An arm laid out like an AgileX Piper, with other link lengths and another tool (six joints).
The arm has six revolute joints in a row. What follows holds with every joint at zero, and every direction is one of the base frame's.
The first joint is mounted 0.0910 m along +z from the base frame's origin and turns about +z.
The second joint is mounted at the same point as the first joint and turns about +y.
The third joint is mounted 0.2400 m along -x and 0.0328 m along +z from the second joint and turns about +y.
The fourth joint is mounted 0.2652 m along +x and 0.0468 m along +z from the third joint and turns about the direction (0.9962, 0, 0.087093).
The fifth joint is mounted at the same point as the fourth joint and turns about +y.
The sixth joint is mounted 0.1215 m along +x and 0.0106 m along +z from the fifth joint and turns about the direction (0.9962, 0, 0.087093).
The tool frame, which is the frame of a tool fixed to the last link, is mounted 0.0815 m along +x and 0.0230 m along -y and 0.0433 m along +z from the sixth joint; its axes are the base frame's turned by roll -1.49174, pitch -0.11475 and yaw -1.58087 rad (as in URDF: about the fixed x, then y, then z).
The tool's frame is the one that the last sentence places.
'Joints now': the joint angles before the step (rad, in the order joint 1, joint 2, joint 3, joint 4, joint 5, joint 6). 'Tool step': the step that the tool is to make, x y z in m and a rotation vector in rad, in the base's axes. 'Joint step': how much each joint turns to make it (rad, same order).
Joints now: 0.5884 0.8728 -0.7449 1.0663 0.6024 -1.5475
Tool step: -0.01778 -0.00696 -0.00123 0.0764 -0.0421 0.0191
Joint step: 0.0000 -0.0906 0.1169 0.1937 -0.0217 -0.1860
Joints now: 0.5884 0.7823 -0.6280 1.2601 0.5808 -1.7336
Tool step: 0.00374 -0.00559 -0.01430 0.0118 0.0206 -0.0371
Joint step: 0.0000 -0.0197 0.0628 0.0588 -0.0427 -0.0406
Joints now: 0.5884 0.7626 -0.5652 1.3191 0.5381 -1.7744
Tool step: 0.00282 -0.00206 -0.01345 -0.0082 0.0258 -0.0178
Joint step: 0.0000 0.0000 0.0346 0.0172 -0.0183 -0.0087
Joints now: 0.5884 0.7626 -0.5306 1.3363 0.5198 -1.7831
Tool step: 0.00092 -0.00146 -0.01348 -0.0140 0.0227 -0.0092
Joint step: -0.0001 0.0000 0.0319 0.0079 -0.0098 -0.0063
